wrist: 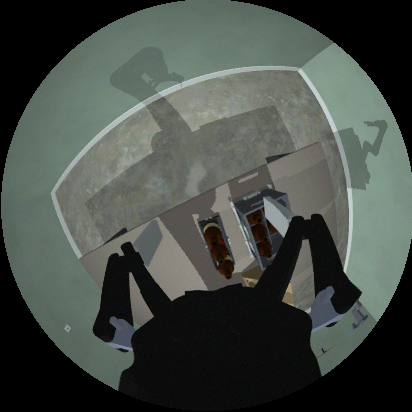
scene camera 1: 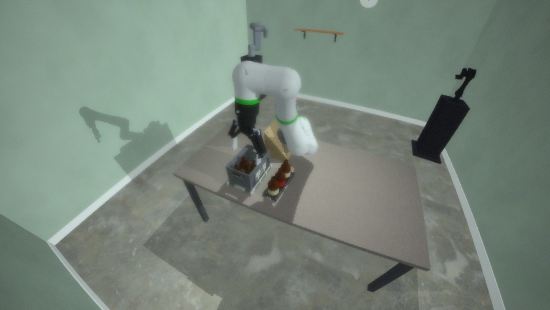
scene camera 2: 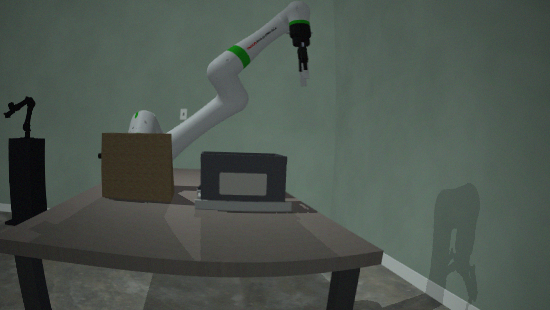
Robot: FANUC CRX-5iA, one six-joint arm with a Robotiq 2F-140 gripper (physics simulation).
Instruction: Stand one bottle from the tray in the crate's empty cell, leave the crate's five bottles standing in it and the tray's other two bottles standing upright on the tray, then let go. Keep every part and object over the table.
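Places are measured from the arm's base along level axes (x ahead, y left, z up), in millimetres.
Pixels of known places: gripper, fingertip midpoint: (wrist: 210, 218) (scene camera 1: 245, 156) (scene camera 2: 304, 82); arm's base, link origin: (scene camera 1: 283, 136) (scene camera 2: 136, 161).
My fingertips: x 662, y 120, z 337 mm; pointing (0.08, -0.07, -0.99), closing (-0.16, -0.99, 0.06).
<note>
Ahead of a thing's pixels: the offset from my fingertips to its top centre. "spot": to the spot under its first point. Level surfaces: height alone.
The grey crate {dx -253, dy -189, dz -292 mm} (scene camera 1: 239, 181) (scene camera 2: 210, 176) stands on the table, with brown bottles (scene camera 1: 245, 165) (wrist: 259, 233) standing in it. In the wrist view a finger hides part of its inside, so I cannot tell which cell is empty. The dark tray {spot: dx -141, dy +21, dz -442 mm} (scene camera 1: 267, 195) beside it bears three upright brown bottles: one with a cream label {dx -191, dy +38, dz -307 mm} (scene camera 1: 273, 188) (wrist: 212, 234), a red-labelled one {dx -277, dy +42, dz -307 mm} (scene camera 1: 281, 181) (wrist: 218, 251) in the middle, and another cream-labelled one {dx -370, dy +40, dz -307 mm} (scene camera 1: 286, 169) (wrist: 226, 268). My gripper (scene camera 1: 247, 148) (scene camera 2: 303, 80) (wrist: 210, 218) is wide open and empty, high above the crate and tray.
A tan box (scene camera 1: 273, 142) (scene camera 2: 137, 167) (wrist: 252, 277) stands on the table {dz -467 mm} (scene camera 1: 360, 200) (scene camera 2: 125, 235), close to the crate and tray. A light grey strip {spot: dx -247, dy -294, dz -449 mm} (scene camera 2: 243, 205) runs along the crate's foot. A black pedestal (scene camera 1: 442, 125) (scene camera 2: 27, 180) with a small arm stands beyond the table.
</note>
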